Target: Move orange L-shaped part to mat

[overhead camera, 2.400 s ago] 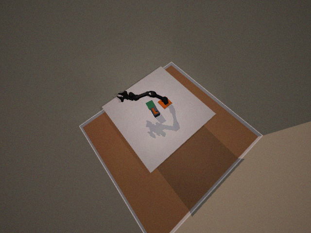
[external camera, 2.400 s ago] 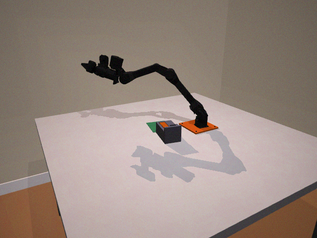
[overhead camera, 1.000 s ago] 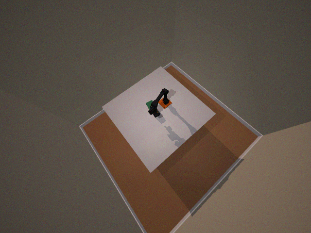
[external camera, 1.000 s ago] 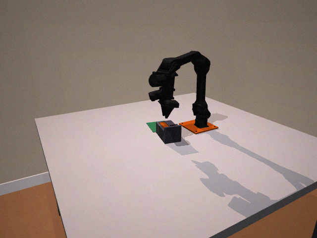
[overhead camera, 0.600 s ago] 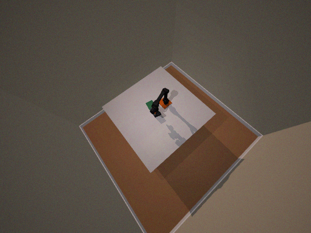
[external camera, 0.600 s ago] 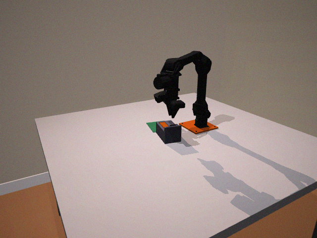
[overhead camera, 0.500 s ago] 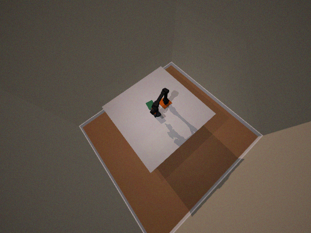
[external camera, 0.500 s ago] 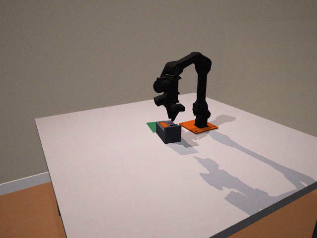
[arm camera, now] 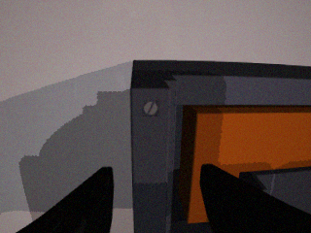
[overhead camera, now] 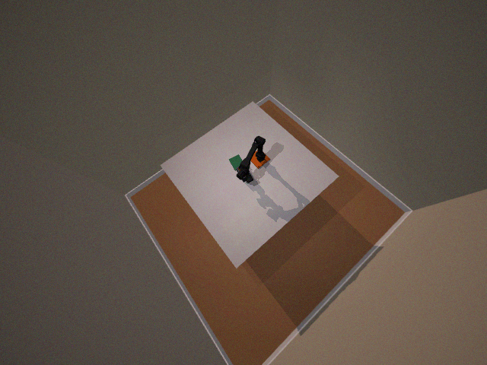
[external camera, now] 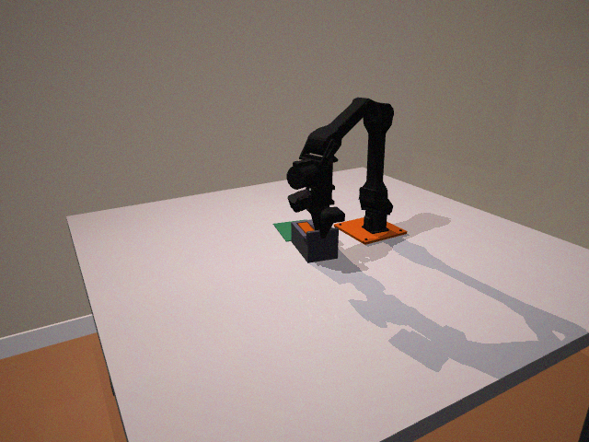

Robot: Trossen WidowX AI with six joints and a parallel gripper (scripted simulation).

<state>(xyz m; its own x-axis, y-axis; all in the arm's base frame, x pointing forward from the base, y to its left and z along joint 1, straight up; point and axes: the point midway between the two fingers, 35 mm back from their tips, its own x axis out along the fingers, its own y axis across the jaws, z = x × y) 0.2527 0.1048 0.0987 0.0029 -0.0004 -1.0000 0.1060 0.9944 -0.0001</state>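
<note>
Now: gripper tip 1 cm past the orange L-shaped part, 6 cm to the left of it and 2 cm above it. The rest, counted from my gripper tip: green mat (3 cm behind, 22 cm to the right, 9 cm below).
</note>
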